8 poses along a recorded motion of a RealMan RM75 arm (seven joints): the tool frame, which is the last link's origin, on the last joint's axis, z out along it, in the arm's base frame.
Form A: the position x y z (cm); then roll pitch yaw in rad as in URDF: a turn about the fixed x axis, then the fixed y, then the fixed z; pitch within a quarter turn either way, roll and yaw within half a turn.
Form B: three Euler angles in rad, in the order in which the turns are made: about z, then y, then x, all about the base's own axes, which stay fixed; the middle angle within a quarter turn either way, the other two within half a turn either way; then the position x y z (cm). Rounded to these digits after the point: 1 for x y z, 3 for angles.
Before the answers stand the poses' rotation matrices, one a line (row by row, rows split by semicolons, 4 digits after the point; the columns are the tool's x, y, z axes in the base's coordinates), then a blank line. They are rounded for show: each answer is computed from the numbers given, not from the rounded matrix.
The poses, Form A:
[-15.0, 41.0, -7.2, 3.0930, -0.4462, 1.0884]
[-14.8, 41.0, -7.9, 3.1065, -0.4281, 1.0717]
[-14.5, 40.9, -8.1, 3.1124, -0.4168, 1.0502]
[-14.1, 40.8, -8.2, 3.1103, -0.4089, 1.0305]
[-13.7, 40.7, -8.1, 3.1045, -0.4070, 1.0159]
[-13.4, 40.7, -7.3, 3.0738, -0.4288, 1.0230]
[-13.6, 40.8, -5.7, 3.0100, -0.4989, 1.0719]
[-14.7, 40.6, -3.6, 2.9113, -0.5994, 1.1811]
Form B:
0.4185 0.8751 0.2430; 0.7992 -0.4819 0.3593; 0.4315 0.0438 -0.9010
0.4354 0.8705 0.2294; 0.7988 -0.4911 0.3475; 0.4151 0.0319 -0.9092
0.4548 0.8613 0.2266; 0.7933 -0.5074 0.3365; 0.4048 0.0267 -0.9140
0.4720 0.8507 0.2313; 0.7869 -0.5248 0.3247; 0.3976 0.0287 -0.9171
0.4838 0.8416 0.2399; 0.7805 -0.5390 0.3167; 0.3959 0.0341 -0.9177
0.4737 0.8370 0.2739; 0.7764 -0.5437 0.3188; 0.4158 0.0616 -0.9074
0.4201 0.8405 0.3422; 0.7711 -0.5294 0.3537; 0.4785 0.1152 -0.8705
0.3137 0.8517 0.4198; 0.7638 -0.4890 0.4214; 0.5641 0.1885 -0.8039

[-1.125, 0.245, -2.762, -15.0, 41.0, -7.2]
[-1.107, 0.231, -2.777, -14.8, 41.0, -7.9]
[-1.085, 0.229, -2.789, -14.5, 40.9, -8.1]
[-1.064, 0.233, -2.801, -14.1, 40.8, -8.2]
[-1.049, 0.242, -2.809, -13.7, 40.7, -8.1]
[-1.056, 0.277, -2.804, -13.4, 40.7, -7.3]
[-1.107, 0.349, -2.756, -13.6, 40.8, -5.7]
[-1.218, 0.433, -2.659, -14.7, 40.6, -3.6]

